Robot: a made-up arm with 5 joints.
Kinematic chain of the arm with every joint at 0, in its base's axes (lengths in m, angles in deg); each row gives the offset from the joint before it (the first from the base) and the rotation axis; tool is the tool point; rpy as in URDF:
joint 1: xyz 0 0 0.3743 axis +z
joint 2: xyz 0 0 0 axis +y
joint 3: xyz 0.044 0 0.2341 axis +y
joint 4: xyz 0.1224 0 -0.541 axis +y
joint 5: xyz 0.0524 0 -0.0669 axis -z
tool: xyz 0 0 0 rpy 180 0 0
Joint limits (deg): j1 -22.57..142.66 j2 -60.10..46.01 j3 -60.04..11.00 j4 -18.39..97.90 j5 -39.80..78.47
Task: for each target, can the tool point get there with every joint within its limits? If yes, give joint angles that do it. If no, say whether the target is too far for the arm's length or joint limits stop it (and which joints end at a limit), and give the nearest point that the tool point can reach.
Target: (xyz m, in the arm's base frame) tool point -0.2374 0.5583 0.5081
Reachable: yes | joints 113.04 -15.77 -49.90 8.37 48.70
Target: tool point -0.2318 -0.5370 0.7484
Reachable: no: joint limits stop it (at a limit: joint 1, joint 2, joint 3, joint 4) | nearest point 0.2763 -0.1148 0.8645 | short by 0.671 m
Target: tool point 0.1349 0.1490 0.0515
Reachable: yes | joints 47.85 -19.48 2.52 81.06 27.79
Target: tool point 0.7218 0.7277 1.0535
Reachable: no: too far | nearest point 0.3892 0.3924 0.7406 | short by 0.567 m
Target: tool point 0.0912 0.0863 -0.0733
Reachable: yes | joints 43.42 29.04 -17.41 52.52 -2.49
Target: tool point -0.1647 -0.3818 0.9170
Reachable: no: joint limits stop it (at a limit: joint 1, joint 2, joint 3, joint 4) | nearest point 0.2128 -0.0884 0.9915 | short by 0.484 m
